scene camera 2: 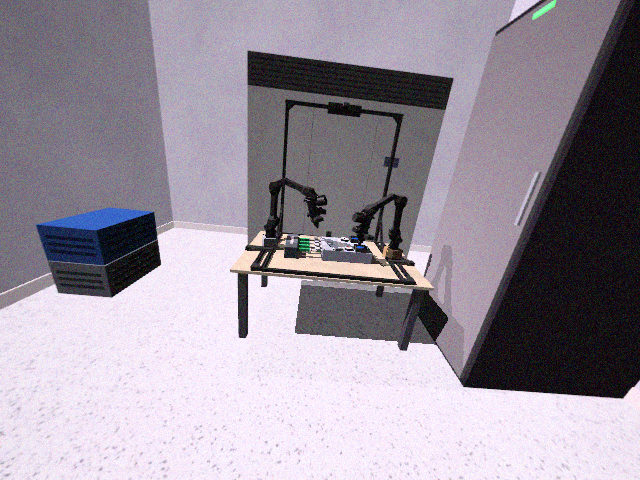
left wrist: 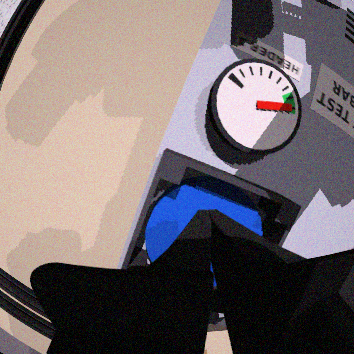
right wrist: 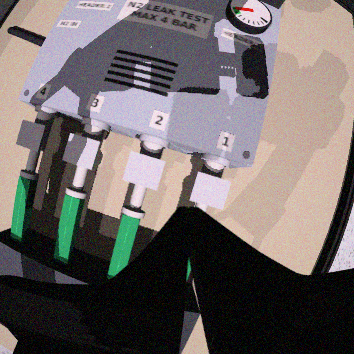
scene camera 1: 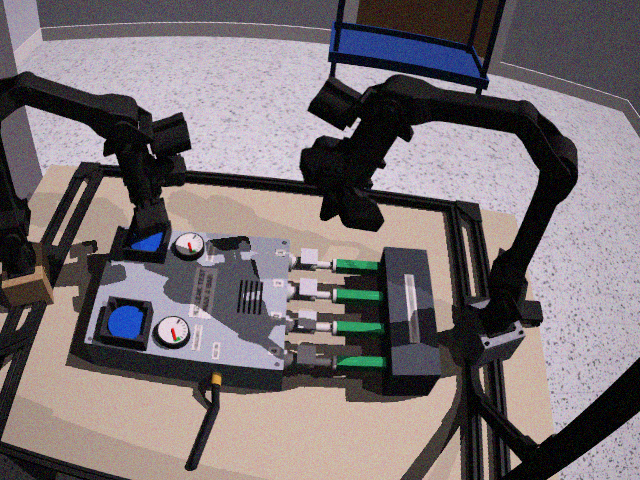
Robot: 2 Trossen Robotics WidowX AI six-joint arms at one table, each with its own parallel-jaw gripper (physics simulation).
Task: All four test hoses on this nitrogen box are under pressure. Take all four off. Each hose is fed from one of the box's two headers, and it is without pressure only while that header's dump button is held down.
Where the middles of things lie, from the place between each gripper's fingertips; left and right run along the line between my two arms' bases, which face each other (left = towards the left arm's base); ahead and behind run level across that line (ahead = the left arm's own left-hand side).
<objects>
I see the dark block (scene camera 1: 411,343) 47 cm to the right of my left hand, 9 cm behind it and 8 cm below it.
The dark block lies 170 mm to the right of my right hand, 170 mm below it and 60 mm behind it.
</objects>
